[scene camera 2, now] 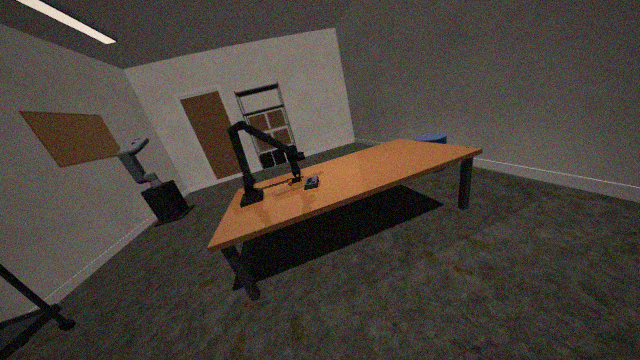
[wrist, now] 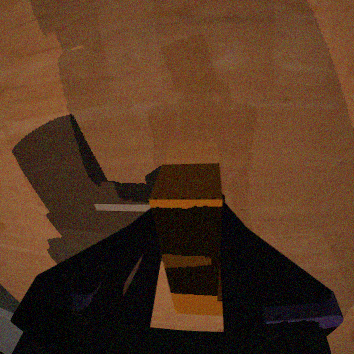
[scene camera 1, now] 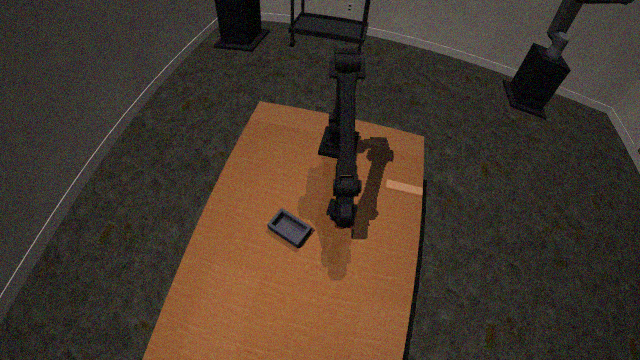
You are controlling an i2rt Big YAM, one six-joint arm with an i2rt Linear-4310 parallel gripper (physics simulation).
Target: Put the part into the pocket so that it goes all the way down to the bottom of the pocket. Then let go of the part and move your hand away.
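Frame: origin at the arm's base, x ahead, y left, z up, level; metres.
Where they show: gripper, fingertip midpoint: (scene camera 2: 298, 180) (wrist: 191, 211); arm's base at its link origin: (scene camera 2: 252, 196).
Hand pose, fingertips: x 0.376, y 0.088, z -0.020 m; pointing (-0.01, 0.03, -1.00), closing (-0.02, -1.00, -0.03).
Note:
Each offset is from my fingertips to the centre of the thing. Level surfaces: height alone.
The orange part {dx -0.030, dy -0.016, dz +0.007 m} (wrist: 186, 182) is between my two black fingers in the wrist view, with shaded and brighter orange faces showing. My gripper (wrist: 191, 211) (scene camera 2: 297, 179) is shut on it. The fingers point down, low over the table; I cannot tell whether the part touches the wood. In scene camera 1 the arm's wrist hides the fingers and the part. The pocket is in a dark grey rectangular block {dx +0.082, dy -0.175, dz +0.010 m} (scene camera 1: 283, 237) (scene camera 2: 311, 186), lying turned at an angle on the table beside my gripper, to its left in scene camera 1. Its recess faces up and shows no orange part.
The wooden table {dz -0.009 m} (scene camera 1: 240, 300) (scene camera 2: 380, 165) carries the arm's base (scene camera 1: 327, 145) (scene camera 2: 251, 197). A pale strip (scene camera 1: 404, 187) (wrist: 121, 207) lies near the table's right edge in scene camera 1. Dark arm shadows cross the wood. Another robot arm (scene camera 2: 135, 160) stands on a pedestal away from the table.

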